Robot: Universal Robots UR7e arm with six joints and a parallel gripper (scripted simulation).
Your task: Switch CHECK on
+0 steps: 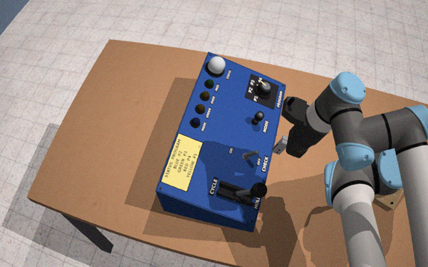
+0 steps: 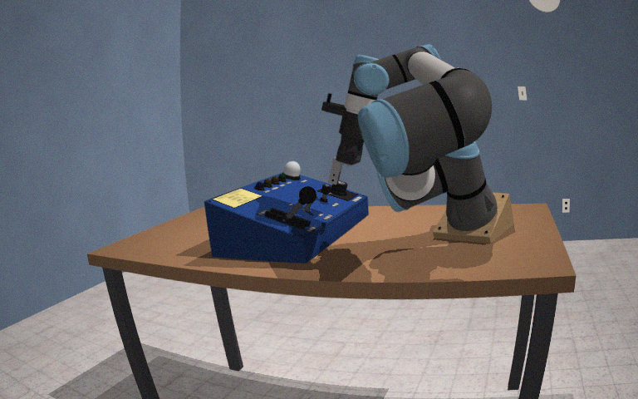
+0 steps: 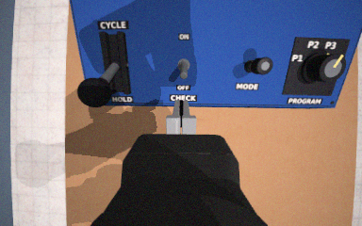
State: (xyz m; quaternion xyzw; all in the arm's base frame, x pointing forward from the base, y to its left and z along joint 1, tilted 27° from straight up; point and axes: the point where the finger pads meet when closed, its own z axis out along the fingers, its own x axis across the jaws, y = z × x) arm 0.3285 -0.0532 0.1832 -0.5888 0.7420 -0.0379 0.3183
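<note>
Now: hand 70 mm short of the check toggle, 10 mm to the left of it and 70 mm above it. Also, from my hand: mode switch: 60 mm ahead, 130 mm to the right, 60 mm below; then blue console: 100 mm ahead, 80 mm to the right, 90 mm below; then hold lever: 70 mm ahead, 110 mm to the left, 50 mm below.
</note>
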